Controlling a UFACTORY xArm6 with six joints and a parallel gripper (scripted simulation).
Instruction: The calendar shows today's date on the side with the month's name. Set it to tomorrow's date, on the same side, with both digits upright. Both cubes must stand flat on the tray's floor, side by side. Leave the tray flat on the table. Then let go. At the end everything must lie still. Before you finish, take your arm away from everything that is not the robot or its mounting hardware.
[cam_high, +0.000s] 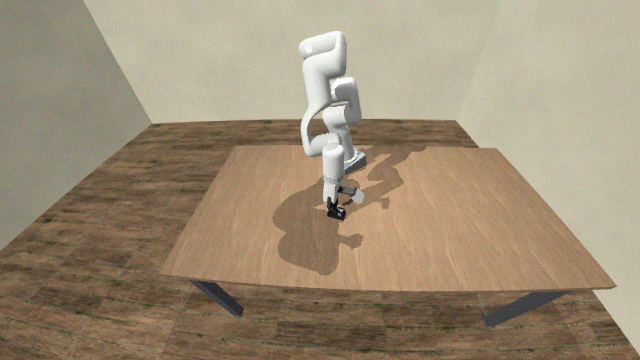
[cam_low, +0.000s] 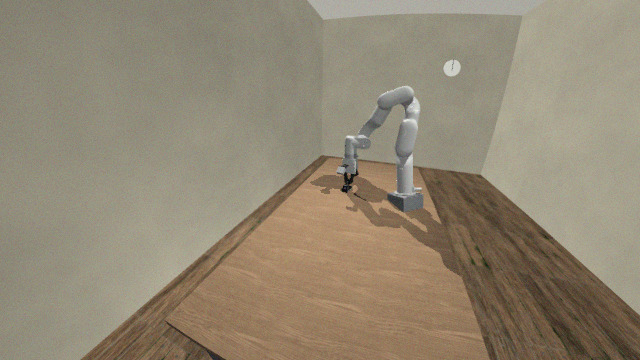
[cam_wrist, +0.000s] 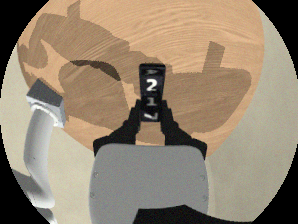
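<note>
Right now the calendar cube is 10 mm ahead of my hand, 30 mm to the left of it and 40 mm below it.
</note>
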